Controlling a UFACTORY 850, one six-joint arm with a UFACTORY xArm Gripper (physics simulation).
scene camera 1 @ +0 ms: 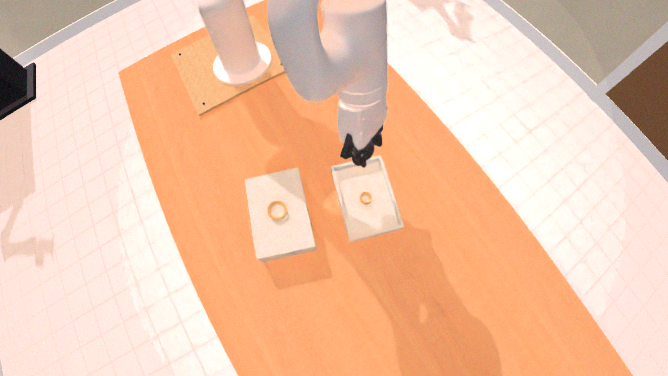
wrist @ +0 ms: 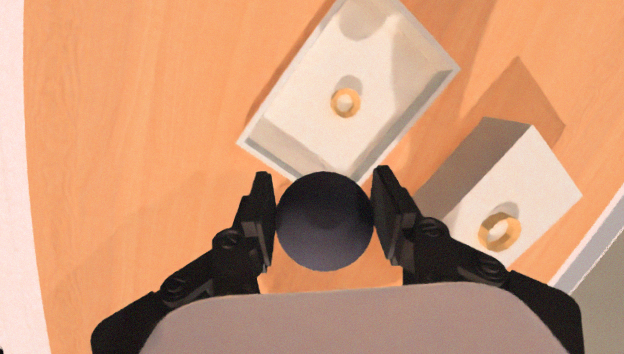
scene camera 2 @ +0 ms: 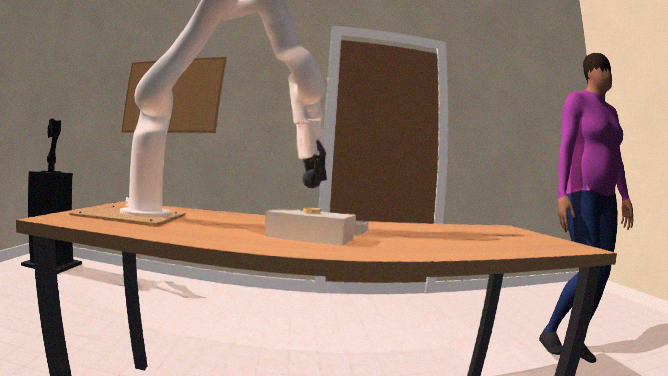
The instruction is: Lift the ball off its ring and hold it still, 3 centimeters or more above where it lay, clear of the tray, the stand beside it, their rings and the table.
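Note:
A dark ball [scene camera 2: 311, 178] [wrist: 325, 221] is held between the two black fingertips of my gripper [wrist: 322, 190], which is shut on it. In scene camera 2 the ball hangs in the air, well above the stand [scene camera 1: 266, 239] [scene camera 2: 305, 227] [wrist: 542, 182] and the table, touching neither. The tray [scene camera 1: 375, 235] [wrist: 295, 112] is a shallow light box beside the stand. A small golden ring [scene camera 1: 366, 204] [wrist: 335, 106] lies on the tray's floor with no ball on it. A larger golden ring [scene camera 1: 270, 213] [scene camera 2: 311, 211] [wrist: 485, 239] lies on top of the stand.
The orange wooden table [scene camera 1: 300, 320] [scene camera 2: 450, 247] [wrist: 125, 125] carries the tray, the stand and the arm's base plate [scene camera 1: 197, 87] [scene camera 2: 100, 214]. A person [scene camera 2: 600, 135] stands at the table's right end in scene camera 2. A black pedestal [scene camera 2: 50, 200] stands behind the left end.

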